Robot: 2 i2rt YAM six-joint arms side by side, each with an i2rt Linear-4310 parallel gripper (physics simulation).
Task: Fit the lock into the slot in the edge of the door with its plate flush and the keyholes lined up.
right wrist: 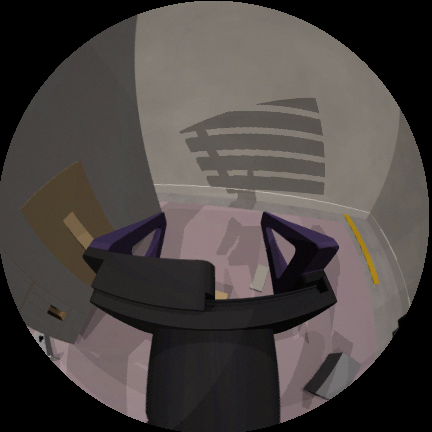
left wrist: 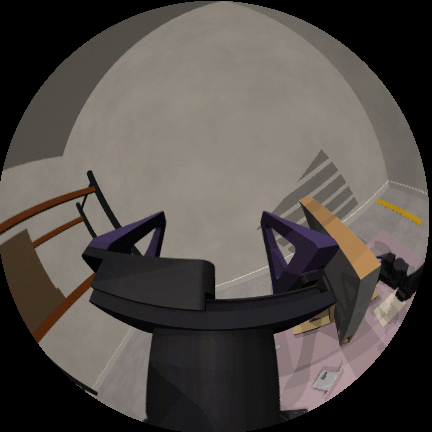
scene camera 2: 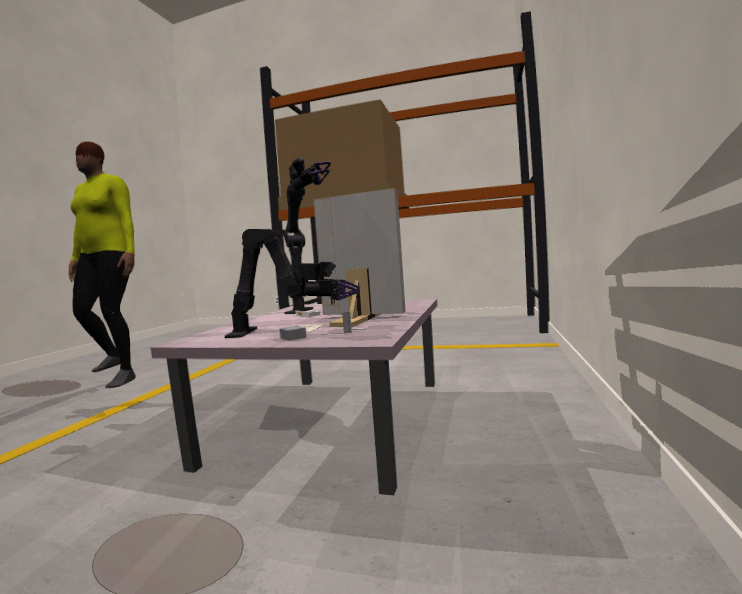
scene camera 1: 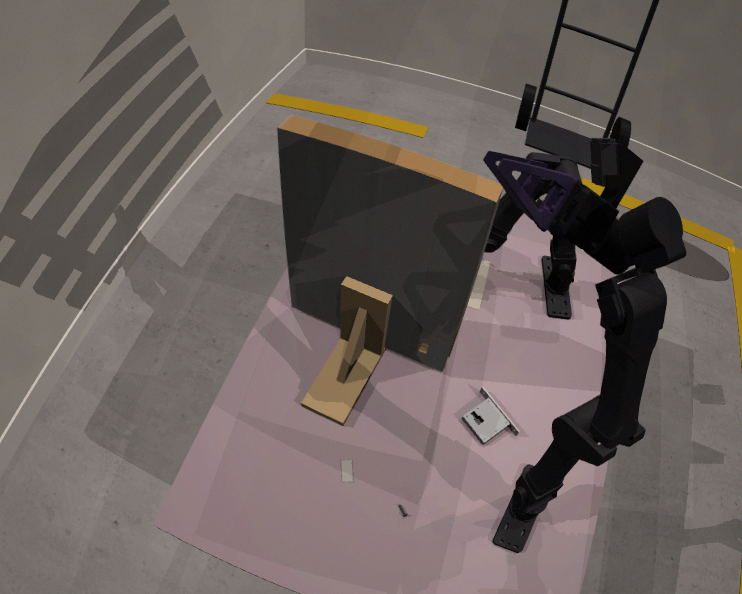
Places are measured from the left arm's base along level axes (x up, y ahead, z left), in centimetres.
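Pixels of known places: left gripper, fingertip midpoint: (left wrist: 212, 216) (scene camera 2: 329, 166) (scene camera 1: 492, 159); right gripper, fingertip midpoint: (right wrist: 213, 216) (scene camera 2: 358, 289); left arm's base at its link origin: (scene camera 1: 523, 508); right arm's base at its link origin: (scene camera 2: 241, 333) (scene camera 1: 555, 287).
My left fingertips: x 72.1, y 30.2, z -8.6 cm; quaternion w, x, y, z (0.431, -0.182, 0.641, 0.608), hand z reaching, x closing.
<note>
Ahead of a thing's pixels: the offset from my left fingertips to its top centre. "spot": to the spot under its first point.
The lock {dx -69.5, dy -14.2, dz -7.1 cm} (scene camera 1: 485, 421) (left wrist: 326, 378), a silvery case with a faceplate, lies flat on the pink table near the door's lower right corner in scene camera 1; part of it shows at the left edge of the right wrist view. The upright grey door {dx -17.9, dy +18.8, dz -15.2 cm} (scene camera 1: 383, 229) (scene camera 2: 365, 241) (left wrist: 352, 300) (right wrist: 65, 110) has a small keyhole opening {spot: dx -65.6, dy +5.5, dz -14.3 cm} (scene camera 1: 423, 348) (right wrist: 57, 312) low down. The slot is not clearly visible. My left gripper (scene camera 1: 514, 185) (scene camera 2: 323, 172) (left wrist: 212, 216) is open and empty, high beside the door's top corner. My right gripper (scene camera 2: 352, 289) (right wrist: 213, 216) is open and empty, low beside the door.
A wooden stand (scene camera 1: 327, 396) (right wrist: 47, 200) braces the door; another wooden stand (scene camera 2: 363, 284) shows in scene camera 2. A small pale plate {dx -71.9, dy +7.6, dz +16.6 cm} (scene camera 1: 347, 470), a screw {dx -71.1, dy -6.5, dz +19.5 cm} (scene camera 1: 402, 510) and a grey block {dx -68.5, dy +11.2, dz -59.6 cm} (scene camera 2: 292, 333) (right wrist: 340, 375) are on the table.
</note>
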